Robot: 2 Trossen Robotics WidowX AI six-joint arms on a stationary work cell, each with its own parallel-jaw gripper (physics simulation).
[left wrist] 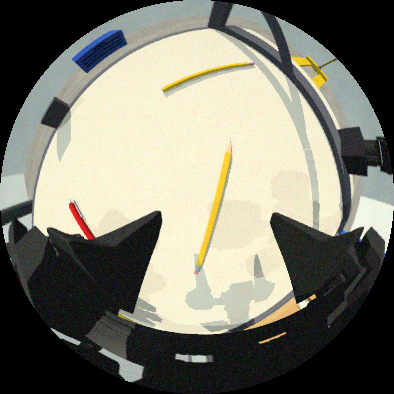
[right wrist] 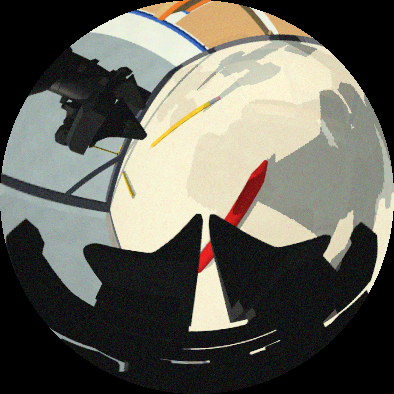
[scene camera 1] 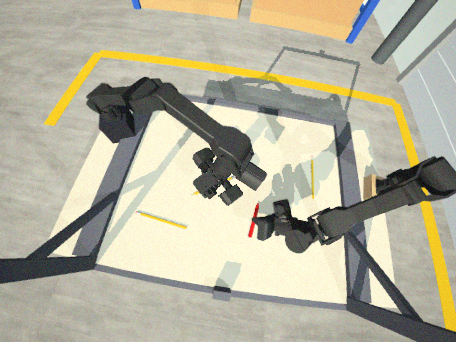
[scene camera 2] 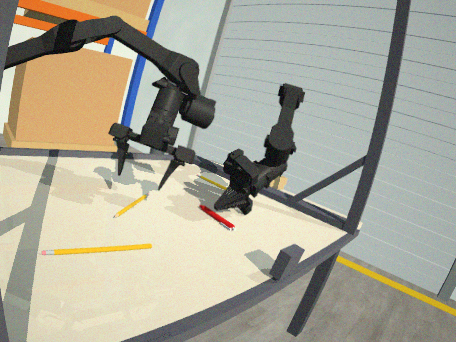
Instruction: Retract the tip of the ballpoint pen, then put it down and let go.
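Where they show: left gripper, fingertip midpoint: (left wrist: pixel 219 217) (right wrist: pixel 144 119) (scene camera 2: pixel 138 182); right gripper, fingertip midpoint: (left wrist: pixel 82 237) (right wrist: pixel 204 218) (scene camera 1: pixel 252 218) (scene camera 2: pixel 215 207); left arm's base at its link origin: (scene camera 1: pixel 112 115); right arm's base at its link origin: (scene camera 1: pixel 383 188).
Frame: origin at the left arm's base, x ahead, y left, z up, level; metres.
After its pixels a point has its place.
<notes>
The red ballpoint pen (scene camera 1: pixel 257 208) {x 0.442, y -0.456, z -0.094 m} (scene camera 2: pixel 216 217) {x 0.408, y -0.496, z -0.098 m} (left wrist: pixel 81 220) {x 0.400, y -0.509, z -0.099 m} (right wrist: pixel 250 187) {x 0.439, y -0.462, z -0.094 m} lies on the table, with a silver clip at one end. In the right wrist view its tapered end points up and to the right; whether a writing tip sticks out is too small to tell. My right gripper (scene camera 2: pixel 217 206) {x 0.409, y -0.488, z -0.078 m} (right wrist: pixel 204 218) {x 0.409, y -0.488, z -0.078 m} is shut, with a narrow gap between its fingers. Its fingertips are above the pen and hide part of its barrel in the right wrist view. My left gripper (scene camera 2: pixel 140 182) {x 0.299, y -0.344, z -0.046 m} (left wrist: pixel 219 217) {x 0.299, y -0.344, z -0.046 m} is open and empty, above the table.
A yellow pencil (scene camera 2: pixel 131 205) {x 0.301, y -0.335, z -0.101 m} (left wrist: pixel 214 210) {x 0.305, y -0.333, z -0.099 m} lies below my left gripper. A second pencil (scene camera 1: pixel 162 220) {x 0.109, y -0.411, z -0.101 m} (scene camera 2: pixel 100 249) {x 0.102, y -0.410, z -0.101 m} lies at the left, and a third (scene camera 1: pixel 313 179) {x 0.702, y -0.407, z -0.099 m} near the right edge. A dark frame (scene camera 1: pixel 160 281) {x 0.071, y -0.598, z -0.106 m} borders the table, with a block (scene camera 2: pixel 287 261) {x 0.222, y -0.673, z -0.062 m} at its edge.
</notes>
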